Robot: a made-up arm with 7 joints. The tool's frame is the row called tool. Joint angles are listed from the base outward. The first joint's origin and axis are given. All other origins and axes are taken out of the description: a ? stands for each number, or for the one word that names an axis. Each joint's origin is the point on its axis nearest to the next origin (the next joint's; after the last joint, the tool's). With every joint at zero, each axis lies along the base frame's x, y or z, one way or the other. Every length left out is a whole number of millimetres.
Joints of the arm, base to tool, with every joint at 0 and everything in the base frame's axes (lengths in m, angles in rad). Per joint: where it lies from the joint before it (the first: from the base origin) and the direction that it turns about. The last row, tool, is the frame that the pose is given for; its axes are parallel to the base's.
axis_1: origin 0 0 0.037 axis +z
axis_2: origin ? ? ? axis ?
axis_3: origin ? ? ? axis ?
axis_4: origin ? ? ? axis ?
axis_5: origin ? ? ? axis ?
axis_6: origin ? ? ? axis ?
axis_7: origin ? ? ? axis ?
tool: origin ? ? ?
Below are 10 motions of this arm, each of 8 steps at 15 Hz.
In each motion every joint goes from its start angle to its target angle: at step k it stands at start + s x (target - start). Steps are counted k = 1, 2, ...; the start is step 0. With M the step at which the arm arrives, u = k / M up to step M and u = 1 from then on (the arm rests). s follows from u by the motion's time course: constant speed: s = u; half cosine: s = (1 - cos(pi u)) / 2; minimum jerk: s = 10 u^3 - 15 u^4 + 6 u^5.
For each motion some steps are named. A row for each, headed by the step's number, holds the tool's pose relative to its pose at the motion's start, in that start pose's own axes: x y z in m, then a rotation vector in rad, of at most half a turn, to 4 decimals.
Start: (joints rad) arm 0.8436 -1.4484 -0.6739 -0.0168 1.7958 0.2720 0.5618
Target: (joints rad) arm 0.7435 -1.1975 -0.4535 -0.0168 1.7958 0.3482 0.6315
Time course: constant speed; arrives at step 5
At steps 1, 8:
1: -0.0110 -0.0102 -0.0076 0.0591 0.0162 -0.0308
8: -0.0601 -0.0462 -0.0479 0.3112 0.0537 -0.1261

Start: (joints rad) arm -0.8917 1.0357 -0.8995 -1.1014 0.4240 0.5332 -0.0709
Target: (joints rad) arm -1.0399 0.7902 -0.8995 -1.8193 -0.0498 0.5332 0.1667
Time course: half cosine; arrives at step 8
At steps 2, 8:
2: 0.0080 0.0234 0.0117 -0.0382 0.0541 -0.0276
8: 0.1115 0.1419 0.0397 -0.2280 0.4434 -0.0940

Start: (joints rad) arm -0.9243 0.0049 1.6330 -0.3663 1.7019 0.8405 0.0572
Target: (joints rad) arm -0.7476 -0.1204 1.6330 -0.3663 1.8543 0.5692 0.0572
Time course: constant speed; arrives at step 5
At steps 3, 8:
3: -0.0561 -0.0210 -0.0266 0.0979 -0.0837 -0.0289
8: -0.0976 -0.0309 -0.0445 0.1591 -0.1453 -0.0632

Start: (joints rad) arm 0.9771 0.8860 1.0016 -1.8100 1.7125 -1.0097 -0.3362
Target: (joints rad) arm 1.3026 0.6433 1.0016 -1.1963 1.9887 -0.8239 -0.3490
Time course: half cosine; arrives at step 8
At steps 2, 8:
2: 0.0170 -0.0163 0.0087 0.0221 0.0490 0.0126
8: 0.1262 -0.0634 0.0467 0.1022 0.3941 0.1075

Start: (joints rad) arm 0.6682 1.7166 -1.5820 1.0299 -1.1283 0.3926 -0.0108
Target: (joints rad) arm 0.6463 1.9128 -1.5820 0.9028 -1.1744 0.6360 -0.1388
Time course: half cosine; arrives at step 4
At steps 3, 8:
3: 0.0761 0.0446 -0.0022 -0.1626 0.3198 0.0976
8: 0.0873 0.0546 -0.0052 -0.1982 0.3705 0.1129

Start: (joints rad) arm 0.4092 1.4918 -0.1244 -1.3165 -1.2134 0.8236 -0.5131
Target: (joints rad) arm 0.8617 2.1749 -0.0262 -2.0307 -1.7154 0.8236 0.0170
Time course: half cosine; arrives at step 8
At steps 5, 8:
5: -0.2942 0.2106 -0.0795 -0.7661 -0.5740 0.7125
8: -0.4231 0.1859 -0.2214 -1.1044 -0.8609 0.9609

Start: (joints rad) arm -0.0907 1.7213 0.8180 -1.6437 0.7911 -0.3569 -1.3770
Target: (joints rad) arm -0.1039 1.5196 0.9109 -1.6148 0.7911 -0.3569 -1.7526
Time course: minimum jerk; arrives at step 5
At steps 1, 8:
1: -0.0012 -0.0058 0.0019 0.0003 -0.0085 -0.0301
8: -0.0388 -0.0949 0.0302 0.0217 -0.1459 -0.5189

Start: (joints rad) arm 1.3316 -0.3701 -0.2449 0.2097 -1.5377 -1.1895 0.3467
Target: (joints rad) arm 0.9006 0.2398 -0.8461 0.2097 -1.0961 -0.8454 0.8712
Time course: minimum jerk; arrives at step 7
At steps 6, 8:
6: 0.0411 -0.1090 -0.4243 1.1625 0.9586 -0.1494
8: 0.0364 -0.1066 -0.4333 1.1934 0.9752 -0.1577

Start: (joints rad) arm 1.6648 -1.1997 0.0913 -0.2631 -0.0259 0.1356 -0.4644
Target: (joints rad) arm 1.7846 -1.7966 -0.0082 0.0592 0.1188 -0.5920 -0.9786
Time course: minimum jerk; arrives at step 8
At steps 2, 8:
2: -0.0320 -0.0098 0.0050 0.0171 -0.1208 -0.0794
8: -0.2770 -0.0492 -0.0875 0.3794 -1.1826 -0.4725

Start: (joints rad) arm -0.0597 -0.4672 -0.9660 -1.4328 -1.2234 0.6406 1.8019
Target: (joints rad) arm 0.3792 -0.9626 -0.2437 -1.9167 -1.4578 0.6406 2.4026
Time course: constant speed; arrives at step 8
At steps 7, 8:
7: 0.3522 -0.3168 -0.1692 0.5759 0.5722 -0.2725
8: 0.3481 -0.3880 -0.2004 0.6988 0.5717 -0.3189

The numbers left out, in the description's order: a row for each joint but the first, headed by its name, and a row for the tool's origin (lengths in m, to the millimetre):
axis_2: xyz -0.142 0.047 0, axis +x
axis_3: xyz 0 -0.236 -0.089, axis +z
axis_4: xyz -0.045 0.218 0, axis -y
axis_5: xyz 0.042 0 -0.014, axis +x
axis_6: xyz 0 -0.149 0.215, axis +y
axis_7: xyz -0.098 0 0.175, axis +z
tool: xyz 0.094 0.004 0

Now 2 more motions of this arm.
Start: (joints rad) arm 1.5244 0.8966 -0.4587 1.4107 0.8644 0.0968 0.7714
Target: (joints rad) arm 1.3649 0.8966 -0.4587 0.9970 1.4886 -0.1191 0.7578
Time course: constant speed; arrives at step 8
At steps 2, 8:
2: -0.0422 -0.0335 -0.0216 0.0829 -0.1146 -0.0660
8: -0.1837 -0.0744 -0.1303 0.2719 -0.5009 -0.3356

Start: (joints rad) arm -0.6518 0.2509 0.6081 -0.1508 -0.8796 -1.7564 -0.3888
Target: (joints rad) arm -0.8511 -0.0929 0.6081 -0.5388 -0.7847 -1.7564 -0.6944
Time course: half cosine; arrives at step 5
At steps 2, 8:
2: 0.0266 0.0027 -0.0602 0.0050 0.2143 -0.0669
8: 0.0436 0.0037 -0.1809 -0.0999 0.6354 -0.2218

